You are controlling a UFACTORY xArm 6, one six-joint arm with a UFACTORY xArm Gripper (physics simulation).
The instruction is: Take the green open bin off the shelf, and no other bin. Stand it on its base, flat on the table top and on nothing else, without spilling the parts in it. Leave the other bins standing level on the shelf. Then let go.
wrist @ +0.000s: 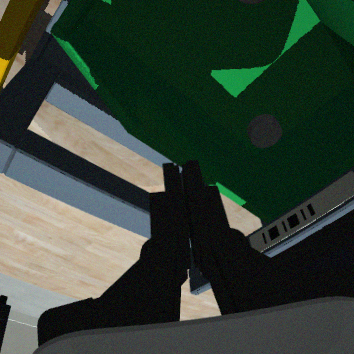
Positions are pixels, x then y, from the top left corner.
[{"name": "my gripper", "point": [180, 184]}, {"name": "green open bin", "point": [187, 86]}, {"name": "round part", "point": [263, 130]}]
